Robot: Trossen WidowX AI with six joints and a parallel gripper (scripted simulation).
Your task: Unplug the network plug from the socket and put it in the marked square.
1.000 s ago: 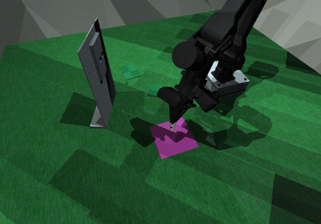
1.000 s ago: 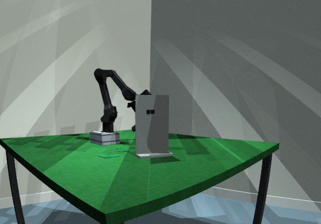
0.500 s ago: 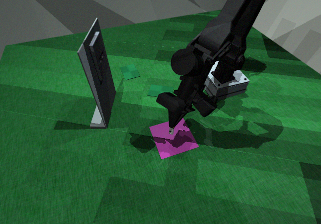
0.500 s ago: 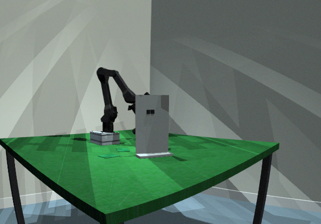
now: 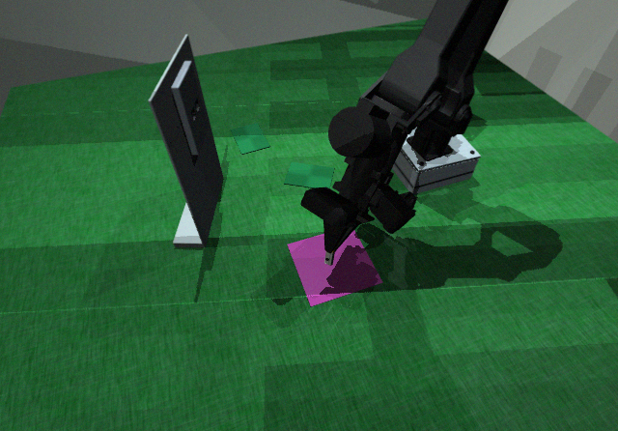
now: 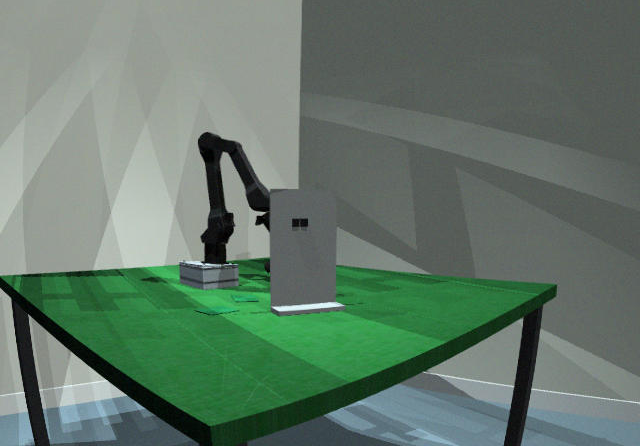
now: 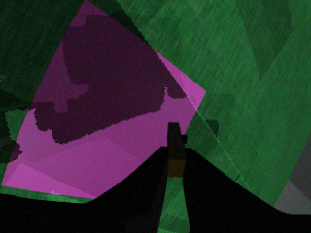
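Now: gripper tip 10 mm past the marked square and 50 mm above it. Also, from my gripper tip: upright panel (130 mm ahead, 210 mm to the right, 80 mm above).
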